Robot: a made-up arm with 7 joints.
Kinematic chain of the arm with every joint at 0, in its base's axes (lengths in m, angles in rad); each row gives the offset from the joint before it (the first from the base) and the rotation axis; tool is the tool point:
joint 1: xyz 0 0 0 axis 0 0.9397 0.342
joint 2: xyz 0 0 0 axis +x
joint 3: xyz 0 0 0 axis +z
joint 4: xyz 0.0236 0 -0.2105 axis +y
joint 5: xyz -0.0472 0 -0.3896 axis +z
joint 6: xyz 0 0 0 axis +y
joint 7: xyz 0 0 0 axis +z
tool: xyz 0 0 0
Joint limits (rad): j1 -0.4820..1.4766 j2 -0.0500..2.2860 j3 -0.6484..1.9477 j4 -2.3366..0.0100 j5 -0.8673..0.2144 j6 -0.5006..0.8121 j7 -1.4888..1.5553
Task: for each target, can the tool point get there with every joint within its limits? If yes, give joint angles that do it. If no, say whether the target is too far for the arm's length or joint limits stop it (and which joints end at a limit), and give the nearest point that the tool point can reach.
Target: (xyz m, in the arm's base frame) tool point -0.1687 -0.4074 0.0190
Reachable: no: joint limits stop it (at a limit: joint 1, joint 2, joint 4) | nearest point -0.2042 -0.2115 0.1671 | short by 0.248 m
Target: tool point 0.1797 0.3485 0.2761
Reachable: yes | joints 0.5595 1.3521 1.3821 -1.6149 0.0347 0.0338 1.0902
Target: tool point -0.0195 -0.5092 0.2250
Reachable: no: joint limits stop it (at a limit: joint 2, joint 4) | nearest point -0.0154 -0.2402 0.2374 | short by 0.269 m
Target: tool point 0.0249 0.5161 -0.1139
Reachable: yes | joints 1.0251 0.9720 0.8470 -1.2938 0.0689 0.0419 0.6879
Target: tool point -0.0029 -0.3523 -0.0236
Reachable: no: joint limits stop it (at a limit: joint 1, joint 3, joint 4) | nearest point 0.2141 -0.2449 0.0923 | short by 0.268 m
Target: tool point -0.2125 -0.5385 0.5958
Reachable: no: too far | nearest point -0.1140 -0.1762 0.3607 | short by 0.443 m
